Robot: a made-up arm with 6 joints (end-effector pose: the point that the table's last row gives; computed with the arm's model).
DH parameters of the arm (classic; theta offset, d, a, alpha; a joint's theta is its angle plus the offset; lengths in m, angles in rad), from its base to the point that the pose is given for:
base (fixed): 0 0.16 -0.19 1.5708
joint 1: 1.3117 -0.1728 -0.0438 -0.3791
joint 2: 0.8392 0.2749 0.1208 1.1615
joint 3: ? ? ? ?
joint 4: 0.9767 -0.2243 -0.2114 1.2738
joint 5: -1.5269 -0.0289 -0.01 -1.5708
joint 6: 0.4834 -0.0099 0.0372 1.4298
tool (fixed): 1.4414 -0.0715 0 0
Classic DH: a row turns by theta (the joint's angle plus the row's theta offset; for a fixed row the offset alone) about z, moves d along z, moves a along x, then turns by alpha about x.
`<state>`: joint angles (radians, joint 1 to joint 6).
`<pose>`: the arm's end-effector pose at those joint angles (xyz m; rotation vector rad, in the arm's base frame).
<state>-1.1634 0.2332 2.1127 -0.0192 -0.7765 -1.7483</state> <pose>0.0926 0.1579 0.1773 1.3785 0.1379 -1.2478</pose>
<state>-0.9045 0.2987 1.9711 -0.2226 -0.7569 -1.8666</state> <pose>0.0837 0.1451 0.2635 1.4576 -0.0010 -1.1600</pose>
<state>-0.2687 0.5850 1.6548 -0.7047 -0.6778 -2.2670</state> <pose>-0.0917 0.1192 0.4663 1.6353 -0.3757 -0.8262</pose>
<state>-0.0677 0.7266 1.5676 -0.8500 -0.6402 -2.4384</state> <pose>-0.2039 0.1163 0.4923 1.6652 -0.5065 -0.6770</pose>
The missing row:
joint 3: 0.6892 0.1315 0.0274 2.3707
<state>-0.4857 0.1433 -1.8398 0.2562 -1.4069 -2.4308</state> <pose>-0.3942 -0.1403 0.6272 2.3115 -0.2982 1.4934</pose>
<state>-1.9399 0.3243 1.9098 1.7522 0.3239 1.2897</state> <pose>-0.2582 -0.1559 0.0366 2.7941 0.8686 0.9295</pose>
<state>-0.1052 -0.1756 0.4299 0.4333 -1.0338 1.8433</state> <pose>-0.2265 -0.2527 0.1264 -2.6084 1.4193 -0.8616</pose>
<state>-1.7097 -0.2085 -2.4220 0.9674 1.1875 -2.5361</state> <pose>0.2203 0.0041 0.0815 -0.4968 -0.7551 -2.7166</pose>
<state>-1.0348 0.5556 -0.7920 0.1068 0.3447 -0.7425</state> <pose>-0.2177 -0.4492 0.4152 -1.0241 -0.4032 0.4608</pose>
